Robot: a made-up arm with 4 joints. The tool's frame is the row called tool.
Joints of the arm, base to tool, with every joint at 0 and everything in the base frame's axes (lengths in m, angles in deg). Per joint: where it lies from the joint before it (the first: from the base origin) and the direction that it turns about. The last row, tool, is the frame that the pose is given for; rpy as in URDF.
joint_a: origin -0.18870 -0.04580 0.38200 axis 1 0 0
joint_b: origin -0.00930 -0.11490 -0.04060 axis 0 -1 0
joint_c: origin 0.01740 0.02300 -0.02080 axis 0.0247 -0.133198 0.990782
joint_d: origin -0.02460 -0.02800 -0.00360 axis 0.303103 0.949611 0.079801
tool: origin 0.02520 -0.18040 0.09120 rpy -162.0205 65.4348 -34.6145
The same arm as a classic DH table. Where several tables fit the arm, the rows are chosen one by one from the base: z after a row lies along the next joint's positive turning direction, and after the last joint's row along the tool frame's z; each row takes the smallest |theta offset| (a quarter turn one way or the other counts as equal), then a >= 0, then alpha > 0; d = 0 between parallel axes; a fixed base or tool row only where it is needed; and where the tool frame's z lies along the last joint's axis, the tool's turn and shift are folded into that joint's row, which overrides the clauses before.
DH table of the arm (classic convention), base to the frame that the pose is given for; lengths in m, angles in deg. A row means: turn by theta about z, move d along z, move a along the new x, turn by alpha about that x. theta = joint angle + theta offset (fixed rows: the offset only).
base (fixed): theta0 -90.00, d 0.3820, a 0.0458, alpha -90.00
joint_a: theta0 90.00, d -0.1980, a 0.0406, alpha 90.00
joint_b: theta0 88.57, d 0.0946, a 0.0179, alpha -82.35
joint_c: theta0 -17.53, d -0.0224, a -0.0148, alpha -92.29
joint_d: theta0 55.64, d -0.1184, a -0.0492, alpha -59.09
tool (fixed): theta0 13.01, d -0.1409, a 0.0000, alpha 0.00

